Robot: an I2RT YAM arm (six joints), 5 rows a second.
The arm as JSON. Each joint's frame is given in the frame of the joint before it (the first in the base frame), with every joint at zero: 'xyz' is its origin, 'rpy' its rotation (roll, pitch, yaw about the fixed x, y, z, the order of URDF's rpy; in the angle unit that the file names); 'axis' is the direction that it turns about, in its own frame. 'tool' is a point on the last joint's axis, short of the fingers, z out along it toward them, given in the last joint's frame.
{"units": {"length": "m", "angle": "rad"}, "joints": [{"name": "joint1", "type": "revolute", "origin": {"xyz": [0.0, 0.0, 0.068], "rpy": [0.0, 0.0, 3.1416]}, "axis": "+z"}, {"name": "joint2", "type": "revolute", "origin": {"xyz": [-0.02, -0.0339, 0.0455], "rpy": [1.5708, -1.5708, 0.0]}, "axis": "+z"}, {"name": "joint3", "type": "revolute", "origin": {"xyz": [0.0, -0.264, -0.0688], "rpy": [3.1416, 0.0, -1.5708]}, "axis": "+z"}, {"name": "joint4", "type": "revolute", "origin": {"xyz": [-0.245, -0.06, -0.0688], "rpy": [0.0, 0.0, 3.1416]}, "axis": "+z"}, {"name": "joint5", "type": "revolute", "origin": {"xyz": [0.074, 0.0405, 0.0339], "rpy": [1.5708, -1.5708, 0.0]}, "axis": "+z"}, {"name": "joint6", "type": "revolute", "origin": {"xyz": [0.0, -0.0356, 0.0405], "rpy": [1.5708, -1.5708, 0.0]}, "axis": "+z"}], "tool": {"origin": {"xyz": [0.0, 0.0, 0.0], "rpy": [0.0, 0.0, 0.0]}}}
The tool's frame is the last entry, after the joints.
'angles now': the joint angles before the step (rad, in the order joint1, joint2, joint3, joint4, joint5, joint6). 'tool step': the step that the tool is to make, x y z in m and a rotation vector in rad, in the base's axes. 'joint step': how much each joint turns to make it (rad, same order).
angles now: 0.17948, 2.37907, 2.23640, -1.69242, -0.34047, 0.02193
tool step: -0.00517, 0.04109, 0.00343, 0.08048, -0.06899, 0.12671
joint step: 0.09041, -0.00803, 0.00339, 0.05458, -0.05302, -0.05340
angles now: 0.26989, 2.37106, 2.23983, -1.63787, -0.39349, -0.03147
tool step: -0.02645, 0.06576, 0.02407, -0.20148, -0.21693, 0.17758
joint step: 0.18197, -0.06560, 0.00003, 0.07667, 0.26207, 0.03777
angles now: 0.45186, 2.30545, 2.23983, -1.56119, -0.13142, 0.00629
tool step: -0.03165, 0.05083, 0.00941, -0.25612, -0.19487, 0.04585
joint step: 0.16212, -0.02213, -0.00036, 0.01296, 0.31549, 0.12664
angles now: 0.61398, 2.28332, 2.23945, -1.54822, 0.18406, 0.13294
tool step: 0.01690, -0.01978, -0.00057, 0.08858, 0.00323, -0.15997
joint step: -0.06486, 0.00039, 0.00003, 0.03240, -0.07629, 0.09574
